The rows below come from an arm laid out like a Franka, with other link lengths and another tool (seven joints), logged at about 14 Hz.
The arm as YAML. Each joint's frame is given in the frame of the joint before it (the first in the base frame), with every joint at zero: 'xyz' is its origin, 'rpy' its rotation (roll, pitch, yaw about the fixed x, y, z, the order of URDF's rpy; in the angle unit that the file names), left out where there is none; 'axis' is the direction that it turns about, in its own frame. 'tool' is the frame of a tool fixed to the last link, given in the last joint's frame.
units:
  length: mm
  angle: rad
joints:
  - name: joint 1
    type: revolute
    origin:
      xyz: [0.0, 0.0, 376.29]
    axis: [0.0, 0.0, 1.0]
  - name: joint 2
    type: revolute
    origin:
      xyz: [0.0, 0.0, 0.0]
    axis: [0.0, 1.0, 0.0]
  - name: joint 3
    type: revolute
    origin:
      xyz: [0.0, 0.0, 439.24]
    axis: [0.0, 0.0, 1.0]
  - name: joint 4
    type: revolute
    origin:
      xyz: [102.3, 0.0, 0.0]
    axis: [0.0, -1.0, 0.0]
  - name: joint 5
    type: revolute
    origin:
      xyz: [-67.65, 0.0, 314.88]
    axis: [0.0, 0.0, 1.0]
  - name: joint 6
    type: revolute
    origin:
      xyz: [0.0, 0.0, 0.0]
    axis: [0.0, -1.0, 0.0]
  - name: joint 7
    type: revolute
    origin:
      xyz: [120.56, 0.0, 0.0]
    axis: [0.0, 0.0, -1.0]
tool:
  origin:
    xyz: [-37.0, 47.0, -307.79]
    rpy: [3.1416, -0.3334, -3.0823]
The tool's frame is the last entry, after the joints.
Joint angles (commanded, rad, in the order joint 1, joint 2, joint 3, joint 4, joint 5, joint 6, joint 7), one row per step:
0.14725 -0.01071 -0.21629 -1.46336 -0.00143 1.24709 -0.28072
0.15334 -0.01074 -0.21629 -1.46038 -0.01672 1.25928 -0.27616
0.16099 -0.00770 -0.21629 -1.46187 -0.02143 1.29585 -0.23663
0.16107 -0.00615 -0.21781 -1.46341 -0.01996 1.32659 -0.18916
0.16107 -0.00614 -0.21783 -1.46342 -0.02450 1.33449 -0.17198
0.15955 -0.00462 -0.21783 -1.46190 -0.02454 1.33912 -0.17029
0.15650 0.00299 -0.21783 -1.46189 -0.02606 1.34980 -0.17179
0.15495 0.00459 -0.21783 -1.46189 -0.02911 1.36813 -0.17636
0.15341 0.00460 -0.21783 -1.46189 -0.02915 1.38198 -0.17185
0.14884 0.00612 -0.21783 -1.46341 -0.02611 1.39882 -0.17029
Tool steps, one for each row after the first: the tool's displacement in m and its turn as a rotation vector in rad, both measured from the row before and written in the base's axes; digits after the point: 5 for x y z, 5 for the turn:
0.00435 -0.00239 0.00054 -0.01705 -0.01413 -0.00013
0.01331 0.00297 -0.00151 -0.01419 -0.03196 -0.03121
0.01164 0.00144 -0.00054 -0.00737 -0.02818 -0.04765
0.00314 -0.00086 0.00003 -0.00716 -0.00783 -0.01741
0.00220 -0.00067 0.00002 -0.00085 -0.00466 -0.00310
0.00498 -0.00184 -0.00299 -0.00320 -0.00303 -0.00146
0.00586 -0.00216 0.00000 -0.00397 -0.01642 0.00319
0.00453 -0.00080 0.00063 -0.00138 -0.01391 -0.00562
0.00539 -0.00136 -0.00028 0.00160 -0.01401 -0.00533

